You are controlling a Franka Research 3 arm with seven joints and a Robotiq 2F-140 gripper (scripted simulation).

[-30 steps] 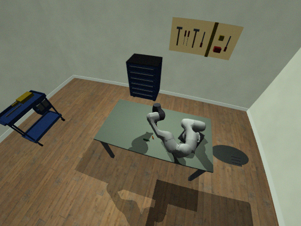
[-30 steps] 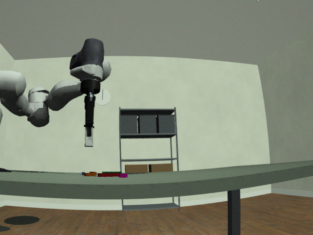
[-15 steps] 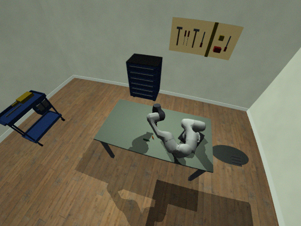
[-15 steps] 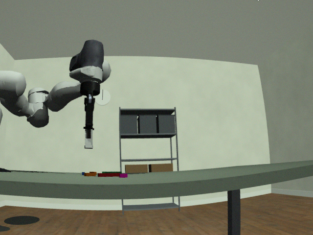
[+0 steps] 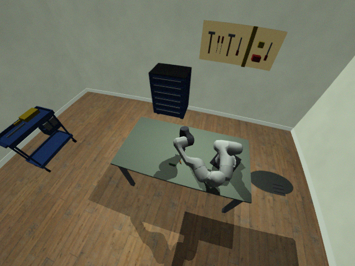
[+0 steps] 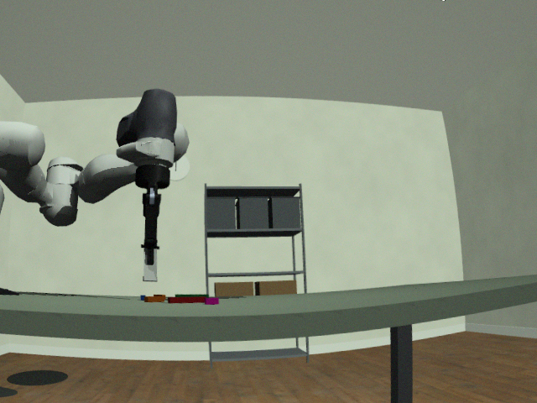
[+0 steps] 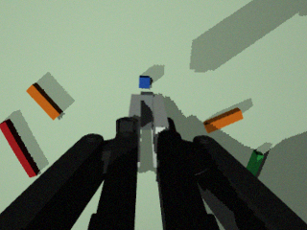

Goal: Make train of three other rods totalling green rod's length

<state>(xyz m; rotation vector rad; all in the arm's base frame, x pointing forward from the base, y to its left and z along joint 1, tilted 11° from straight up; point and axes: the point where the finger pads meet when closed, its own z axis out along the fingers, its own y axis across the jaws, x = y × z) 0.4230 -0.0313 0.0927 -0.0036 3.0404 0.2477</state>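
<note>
My gripper is now 70 mm above the blue rod and 20 mm past it. From my hand the other things lie so: grey rod: 30 mm below; then green rod: 130 mm to the left, 100 mm ahead, 70 mm below; then red rod: 140 mm to the right, 70 mm below, 60 mm ahead.
</note>
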